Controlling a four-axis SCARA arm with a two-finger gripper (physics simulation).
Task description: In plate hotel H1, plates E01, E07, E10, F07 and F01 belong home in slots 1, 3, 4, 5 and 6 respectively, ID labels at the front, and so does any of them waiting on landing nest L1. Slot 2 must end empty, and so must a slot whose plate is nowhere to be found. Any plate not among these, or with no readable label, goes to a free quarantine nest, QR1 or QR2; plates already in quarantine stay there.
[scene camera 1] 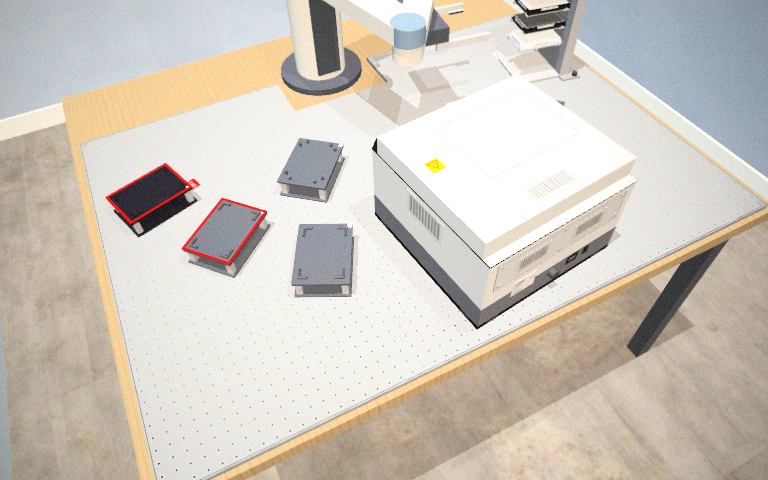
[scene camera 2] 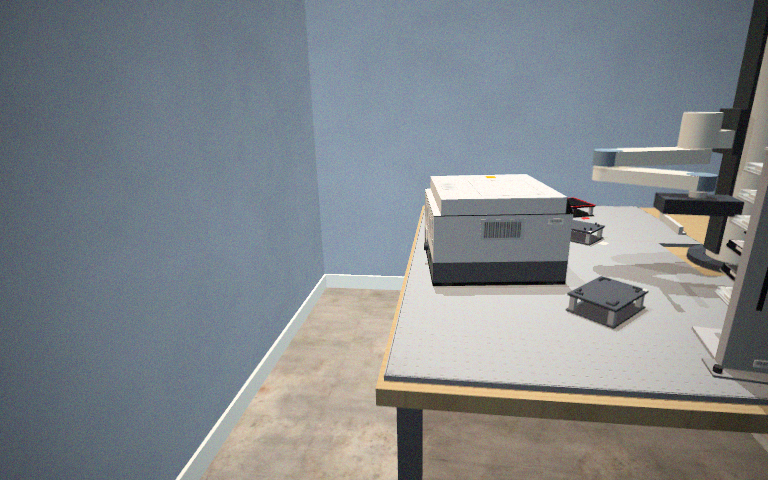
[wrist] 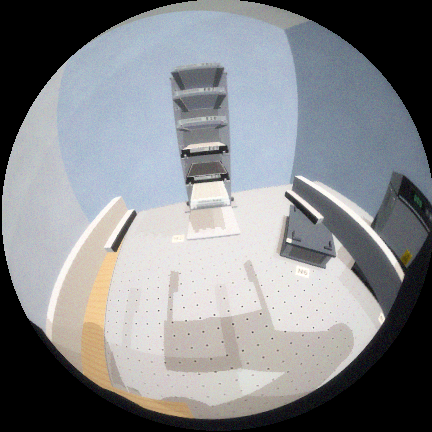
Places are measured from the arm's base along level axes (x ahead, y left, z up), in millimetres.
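Pixels of known places: gripper, between the fingertips: (scene camera 1: 475, 20) (scene camera 2: 720, 232) (wrist: 210, 191); arm's base, origin of its link: (scene camera 1: 321, 71) (scene camera 2: 731, 262).
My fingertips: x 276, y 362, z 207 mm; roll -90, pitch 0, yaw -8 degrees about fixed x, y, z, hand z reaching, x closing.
For each thing: its top centre in the pictures, then the offset to it from my fingertips.
- pale bottom plate, centre of its top: (wrist: 208, 187) (scene camera 1: 535, 35) 30 mm ahead, 198 mm left, 82 mm down
- dark plate, centre of its top: (wrist: 205, 166) (scene camera 1: 539, 17) 30 mm ahead, 198 mm left, 29 mm down
- black-skirted plate with a pale top, centre of its top: (wrist: 203, 144) 30 mm ahead, 198 mm left, 24 mm up
- grey nest, centre of its top: (wrist: 311, 223) (scene camera 2: 608, 289) 248 mm ahead, 38 mm left, 138 mm down
- big white instrument, centre of its top: (scene camera 1: 503, 146) (scene camera 2: 489, 185) 518 mm ahead, 275 mm right, 61 mm up
Plate hotel H1 (wrist: 231, 226) (scene camera 1: 570, 39) (scene camera 2: 741, 283) stands ahead of the gripper in the wrist view. Six plates show in it: a pale bottom plate (wrist: 210, 192), a dark plate (wrist: 207, 170), a black-skirted plate with a pale top (wrist: 204, 147), and three clear-grey plates (wrist: 202, 122) (wrist: 200, 93) (wrist: 199, 68) above. Their front labels are too small or blurred to read surely. My gripper (wrist: 210, 191) is open and empty, level and facing the hotel, a good way short of it. Two red-rimmed nests (scene camera 1: 224, 232) (scene camera 1: 150, 193) hold no plate; their names are unreadable.
A grey nest (wrist: 310, 232) (scene camera 2: 607, 293) stands right of the hotel, no plate on it. Two more grey nests (scene camera 1: 311, 164) (scene camera 1: 322, 254) stand beside a big white instrument (scene camera 1: 504, 164) (scene camera 2: 498, 237). The arm's column (scene camera 1: 317, 39) stands at the table's back edge.
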